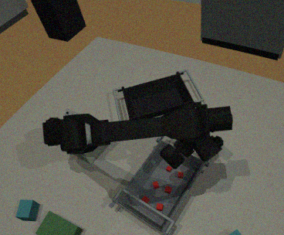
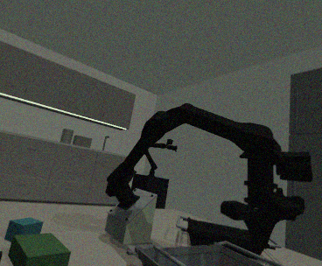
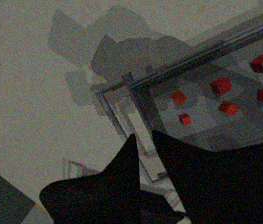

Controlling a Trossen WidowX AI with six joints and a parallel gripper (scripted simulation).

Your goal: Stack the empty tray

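Right now my gripper tip is 23 cm past the dark tray, 19 cm to the right of it and 5 cm above it. Also, from my gripper tip: green block (27 cm behind, 41 cm to the right, 8 cm below).
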